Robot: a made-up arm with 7 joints.
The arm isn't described. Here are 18 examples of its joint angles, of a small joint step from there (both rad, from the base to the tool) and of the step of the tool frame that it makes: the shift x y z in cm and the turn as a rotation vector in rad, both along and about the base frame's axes.
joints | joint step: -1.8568 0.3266 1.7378 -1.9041 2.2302 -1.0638 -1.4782 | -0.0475 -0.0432 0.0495 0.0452 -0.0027 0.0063 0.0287
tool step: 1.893 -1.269 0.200 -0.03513 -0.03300 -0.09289
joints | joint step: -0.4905 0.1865 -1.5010 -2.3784 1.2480 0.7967 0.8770 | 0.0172 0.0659 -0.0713 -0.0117 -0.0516 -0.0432 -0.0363
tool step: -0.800 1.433 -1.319 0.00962 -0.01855 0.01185
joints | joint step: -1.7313 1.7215 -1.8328 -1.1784 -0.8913 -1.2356 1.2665 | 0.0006 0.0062 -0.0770 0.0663 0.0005 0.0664 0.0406
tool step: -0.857 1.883 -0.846 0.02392 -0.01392 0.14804
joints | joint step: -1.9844 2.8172 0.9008 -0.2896 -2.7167 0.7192 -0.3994 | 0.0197 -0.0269 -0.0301 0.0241 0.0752 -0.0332 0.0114
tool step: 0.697 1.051 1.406 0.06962 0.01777 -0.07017
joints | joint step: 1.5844 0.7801 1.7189 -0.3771 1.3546 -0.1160 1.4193 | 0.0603 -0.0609 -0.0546 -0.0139 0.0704 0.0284 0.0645
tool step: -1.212 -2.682 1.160 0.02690 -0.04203 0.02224
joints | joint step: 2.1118 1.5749 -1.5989 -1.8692 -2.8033 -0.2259 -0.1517 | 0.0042 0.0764 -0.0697 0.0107 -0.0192 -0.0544 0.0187
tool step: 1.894 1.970 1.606 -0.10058 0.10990 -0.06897
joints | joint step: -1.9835 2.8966 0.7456 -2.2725 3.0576 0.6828 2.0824 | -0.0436 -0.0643 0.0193 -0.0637 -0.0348 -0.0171 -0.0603
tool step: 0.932 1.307 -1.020 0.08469 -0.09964 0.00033
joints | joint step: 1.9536 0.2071 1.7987 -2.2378 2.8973 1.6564 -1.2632 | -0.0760 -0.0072 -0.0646 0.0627 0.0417 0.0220 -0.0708
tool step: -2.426 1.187 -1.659 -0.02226 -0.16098 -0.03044
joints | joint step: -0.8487 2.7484 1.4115 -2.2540 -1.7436 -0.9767 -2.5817 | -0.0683 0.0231 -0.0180 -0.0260 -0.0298 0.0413 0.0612
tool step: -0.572 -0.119 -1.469 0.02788 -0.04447 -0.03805
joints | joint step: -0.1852 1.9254 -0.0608 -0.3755 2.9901 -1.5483 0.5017 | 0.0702 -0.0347 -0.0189 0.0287 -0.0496 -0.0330 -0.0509
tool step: -0.295 0.885 -2.149 -0.06354 0.12189 0.11023
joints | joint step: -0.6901 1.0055 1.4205 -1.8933 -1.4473 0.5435 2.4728 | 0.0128 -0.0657 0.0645 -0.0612 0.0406 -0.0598 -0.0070
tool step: -0.444 -0.407 -2.145 0.00801 0.00311 -0.01137
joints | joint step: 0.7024 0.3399 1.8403 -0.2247 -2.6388 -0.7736 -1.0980 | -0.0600 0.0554 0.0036 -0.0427 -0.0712 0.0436 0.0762
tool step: 2.221 3.615 -0.057 0.07673 0.03789 -0.04285
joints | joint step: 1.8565 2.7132 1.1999 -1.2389 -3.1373 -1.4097 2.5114 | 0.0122 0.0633 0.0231 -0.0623 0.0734 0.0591 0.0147
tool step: 0.039 -3.418 -1.476 -0.15620 0.08359 -0.08902
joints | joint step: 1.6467 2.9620 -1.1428 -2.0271 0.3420 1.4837 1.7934 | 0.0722 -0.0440 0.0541 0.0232 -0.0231 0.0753 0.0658
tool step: -1.502 0.712 -1.325 -0.06293 -0.00076 -0.05779
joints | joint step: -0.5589 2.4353 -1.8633 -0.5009 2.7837 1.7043 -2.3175 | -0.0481 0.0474 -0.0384 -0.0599 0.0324 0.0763 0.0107
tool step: -1.679 -0.567 -0.237 -0.09834 -0.07452 0.01450
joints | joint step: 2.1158 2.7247 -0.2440 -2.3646 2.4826 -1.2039 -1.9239 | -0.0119 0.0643 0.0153 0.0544 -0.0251 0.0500 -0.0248
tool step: 1.233 0.456 -1.367 -0.05991 0.01491 -0.11578
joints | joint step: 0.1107 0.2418 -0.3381 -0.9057 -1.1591 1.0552 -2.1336 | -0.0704 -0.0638 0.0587 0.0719 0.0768 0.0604 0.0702
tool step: 2.179 -1.556 -0.039 -0.06646 -0.05917 0.17891
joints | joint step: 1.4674 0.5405 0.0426 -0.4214 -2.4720 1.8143 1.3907 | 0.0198 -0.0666 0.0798 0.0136 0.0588 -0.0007 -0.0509
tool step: -0.782 -2.579 0.276 0.15844 0.01054 0.08876
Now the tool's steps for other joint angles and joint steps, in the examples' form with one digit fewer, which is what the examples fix.
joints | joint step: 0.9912 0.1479 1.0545 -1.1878 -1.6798 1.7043 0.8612 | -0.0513 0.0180 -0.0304 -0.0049 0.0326 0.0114 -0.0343
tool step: 2.16 0.98 -1.37 -0.0126 -0.0647 -0.0058
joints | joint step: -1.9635 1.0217 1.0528 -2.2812 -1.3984 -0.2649 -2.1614 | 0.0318 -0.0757 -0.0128 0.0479 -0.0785 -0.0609 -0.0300
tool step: 2.23 0.04 1.39 -0.0575 0.1386 -0.0221
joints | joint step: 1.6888 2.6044 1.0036 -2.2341 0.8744 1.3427 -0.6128 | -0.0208 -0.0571 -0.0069 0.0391 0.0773 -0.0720 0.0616
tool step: 0.68 1.60 0.68 -0.0584 -0.0365 0.1680
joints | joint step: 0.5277 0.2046 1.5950 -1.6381 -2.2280 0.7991 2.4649 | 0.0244 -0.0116 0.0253 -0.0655 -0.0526 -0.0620 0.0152
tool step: -0.57 -0.70 1.47 0.0017 0.0772 -0.0126
